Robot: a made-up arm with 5 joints.
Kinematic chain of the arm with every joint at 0, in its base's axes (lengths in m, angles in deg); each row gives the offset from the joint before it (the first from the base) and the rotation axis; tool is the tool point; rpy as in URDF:
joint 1: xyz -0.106 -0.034 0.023 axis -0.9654 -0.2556 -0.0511
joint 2: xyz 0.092 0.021 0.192 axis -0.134 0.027 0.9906
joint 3: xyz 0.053 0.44 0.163 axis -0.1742 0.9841 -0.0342
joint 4: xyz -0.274 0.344 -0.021 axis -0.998 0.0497 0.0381
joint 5: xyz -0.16 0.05 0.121 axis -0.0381 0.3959 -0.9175
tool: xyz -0.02 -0.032 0.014 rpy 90 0 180
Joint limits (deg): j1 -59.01..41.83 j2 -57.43..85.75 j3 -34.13..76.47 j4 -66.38..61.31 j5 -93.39..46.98
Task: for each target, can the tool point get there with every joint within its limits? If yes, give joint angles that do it. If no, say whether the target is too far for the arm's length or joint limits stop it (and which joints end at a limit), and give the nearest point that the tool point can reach.
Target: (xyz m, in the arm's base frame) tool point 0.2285 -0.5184 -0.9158
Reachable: no: joint limits stop it (at a limit: joint 1, joint 2, joint 3, joint 4, joint 5) | nearest point -0.6839 -0.4359 -0.0408 | short by 1.267 m
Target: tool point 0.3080 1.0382 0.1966
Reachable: yes | joints 29.09 -44.27 15.86 50.69 -14.47
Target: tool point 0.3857 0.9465 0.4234
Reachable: yes | joints 33.96 -46.39 53.79 -8.48 -43.95
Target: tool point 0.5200 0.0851 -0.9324
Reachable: no: joint limits stop it (at a limit: joint 1, joint 3, joint 4) | nearest point 0.2291 0.7055 -0.2329 | short by 0.979 m
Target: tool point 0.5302 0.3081 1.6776
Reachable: no: too far | nearest point 0.3719 0.2127 1.1699 | short by 0.540 m
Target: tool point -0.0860 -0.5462 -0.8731
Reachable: no: joint limits stop it (at a limit: joint 1, joint 2, joint 3, joint 4, joint 5) | nearest point -0.6839 -0.4359 -0.0408 | short by 1.031 m
